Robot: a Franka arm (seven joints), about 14 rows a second.
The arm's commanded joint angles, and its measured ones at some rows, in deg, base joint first. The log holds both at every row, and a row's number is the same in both.
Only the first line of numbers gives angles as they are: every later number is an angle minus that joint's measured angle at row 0.
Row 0, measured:
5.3, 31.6, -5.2, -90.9, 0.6, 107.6, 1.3
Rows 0 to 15, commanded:
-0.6, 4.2, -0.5, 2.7, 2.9, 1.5, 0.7
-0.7, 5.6, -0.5, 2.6, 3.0, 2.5, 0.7
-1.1, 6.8, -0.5, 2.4, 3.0, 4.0, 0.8
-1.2, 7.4, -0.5, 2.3, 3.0, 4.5, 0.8
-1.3, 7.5, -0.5, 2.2, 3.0, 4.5, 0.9
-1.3, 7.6, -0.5, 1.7, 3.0, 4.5, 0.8
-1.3, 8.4, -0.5, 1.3, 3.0, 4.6, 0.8
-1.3, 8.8, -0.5, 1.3, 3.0, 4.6, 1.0
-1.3, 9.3, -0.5, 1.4, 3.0, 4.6, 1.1
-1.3, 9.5, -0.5, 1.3, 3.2, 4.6, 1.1
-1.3, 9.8, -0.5, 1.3, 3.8, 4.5, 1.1
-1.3, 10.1, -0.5, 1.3, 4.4, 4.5, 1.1
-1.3, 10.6, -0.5, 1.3, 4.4, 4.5, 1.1
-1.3, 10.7, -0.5, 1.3, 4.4, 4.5, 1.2
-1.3, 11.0, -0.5, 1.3, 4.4, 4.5, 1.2
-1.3, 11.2, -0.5, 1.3, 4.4, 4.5, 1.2
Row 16, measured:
-1.4, 10.6, -0.4, 0.8, 3.5, 4.7, 0.2
